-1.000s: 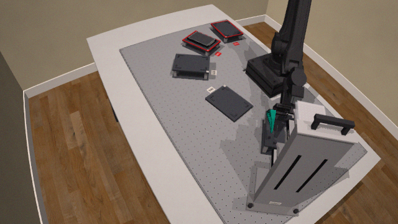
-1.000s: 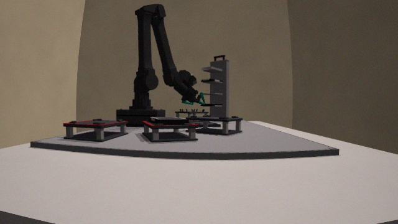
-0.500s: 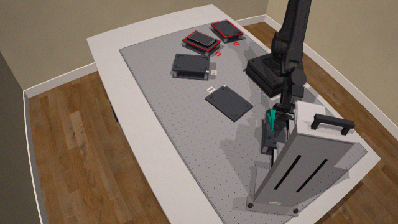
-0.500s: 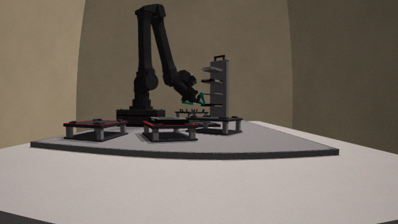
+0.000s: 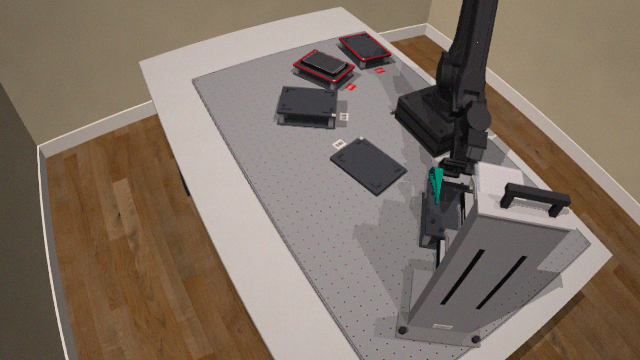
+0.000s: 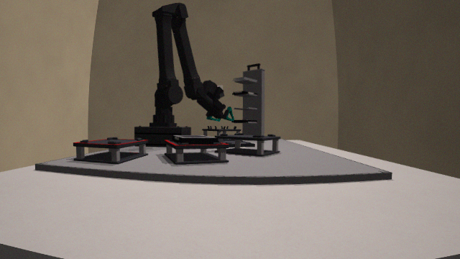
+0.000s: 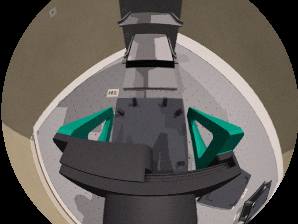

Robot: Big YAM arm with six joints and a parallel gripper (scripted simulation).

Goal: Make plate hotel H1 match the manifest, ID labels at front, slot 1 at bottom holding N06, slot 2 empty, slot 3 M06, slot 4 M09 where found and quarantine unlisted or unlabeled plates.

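The white plate lies 100 mm ahead of my hand, 120 mm to the left of it and 230 mm above it. The rest, counted from my hand: H1 deck label (150 mm to the left, 110 mm below); then plate hotel H1 (160 mm ahead, 180 mm to the left, 100 mm above); then red-rimmed quarantine nest (250 mm behind, 710 mm to the right, 70 mm below).
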